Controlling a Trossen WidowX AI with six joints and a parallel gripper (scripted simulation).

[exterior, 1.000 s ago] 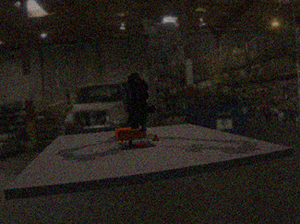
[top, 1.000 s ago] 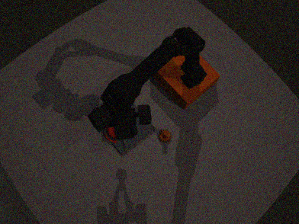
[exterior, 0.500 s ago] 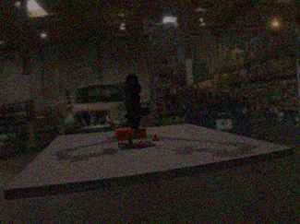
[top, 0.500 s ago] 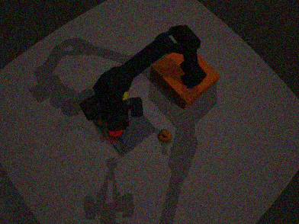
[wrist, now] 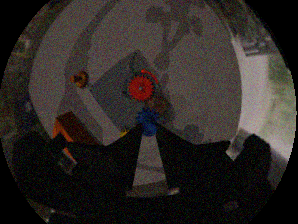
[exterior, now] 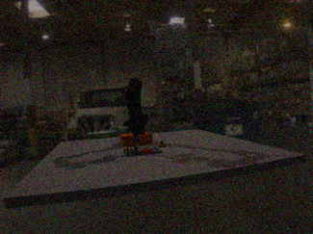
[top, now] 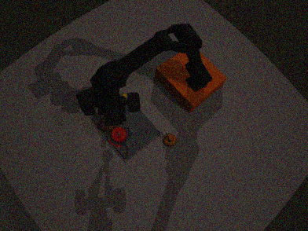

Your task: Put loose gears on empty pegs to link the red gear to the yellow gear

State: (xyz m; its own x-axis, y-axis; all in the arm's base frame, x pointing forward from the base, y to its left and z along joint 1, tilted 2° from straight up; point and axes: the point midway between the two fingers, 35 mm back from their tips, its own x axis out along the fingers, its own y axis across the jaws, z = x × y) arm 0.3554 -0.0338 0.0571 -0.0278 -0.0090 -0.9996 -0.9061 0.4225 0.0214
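The brown gear lies 2 cm ahead of my gripper tip and 8 cm below it. Round my gripper tip: orange gear 15 cm behind, 17 cm to the left, 8 cm below; blue gear 1 cm below; red gear 1 cm ahead, 5 cm to the left, 8 cm below.
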